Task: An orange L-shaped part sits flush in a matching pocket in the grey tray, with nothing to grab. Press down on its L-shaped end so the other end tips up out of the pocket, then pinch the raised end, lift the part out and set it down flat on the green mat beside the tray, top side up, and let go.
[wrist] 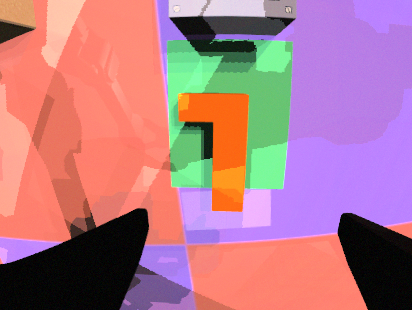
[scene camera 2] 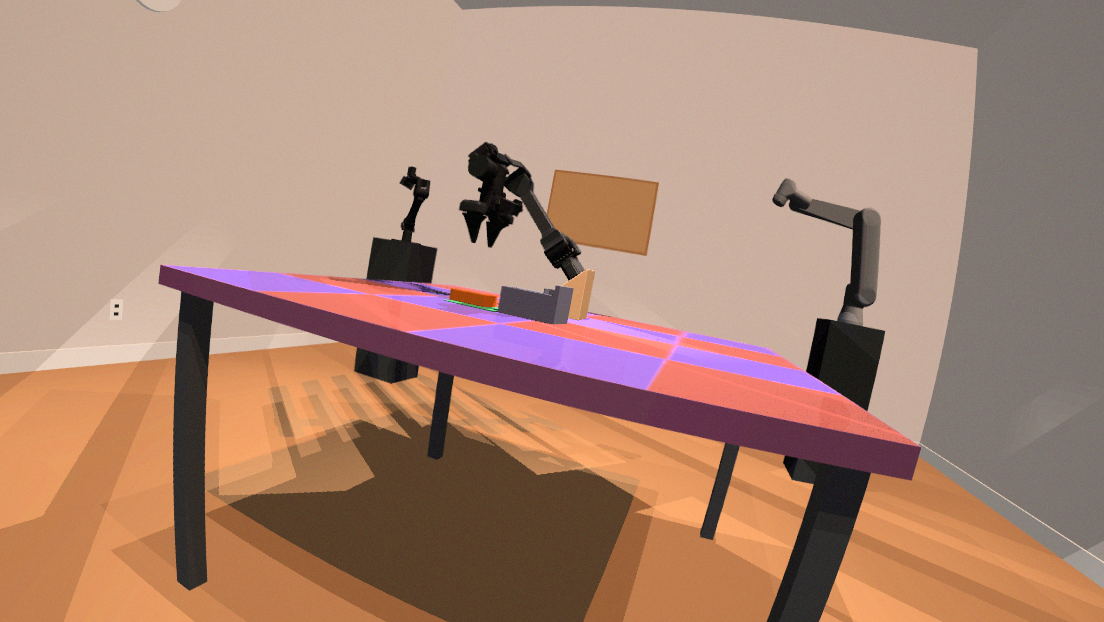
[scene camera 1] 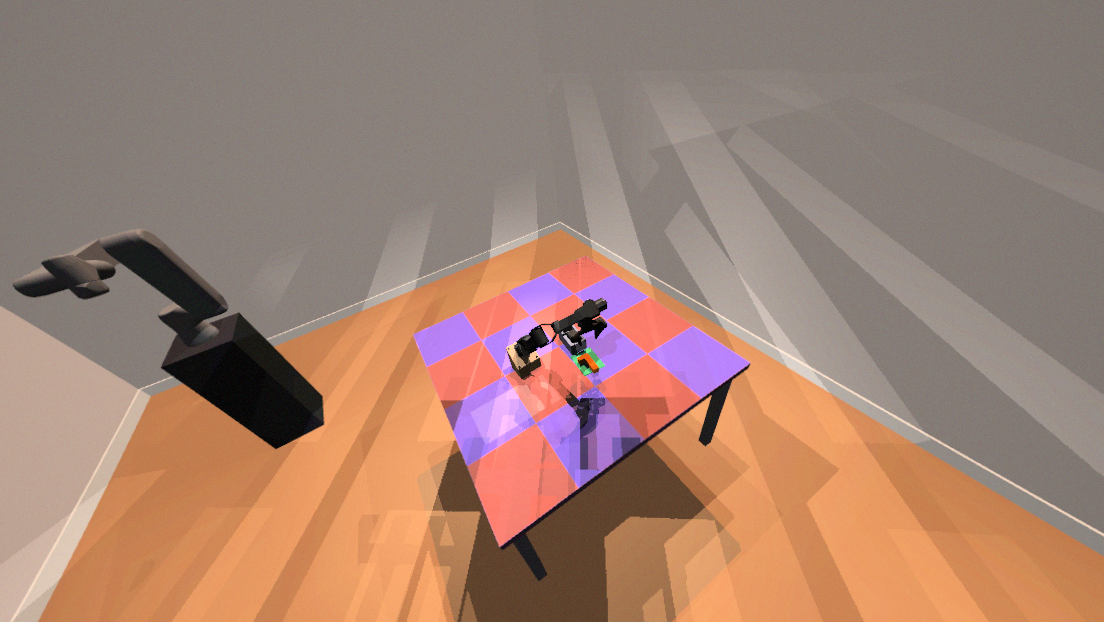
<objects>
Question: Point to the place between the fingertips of my gripper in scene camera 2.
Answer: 481, 245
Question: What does my gripper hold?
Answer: Nothing.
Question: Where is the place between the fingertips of my gripper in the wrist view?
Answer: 245, 222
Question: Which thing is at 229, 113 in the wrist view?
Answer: An orange L-shaped part.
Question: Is my gripper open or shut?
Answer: Open.
</objects>
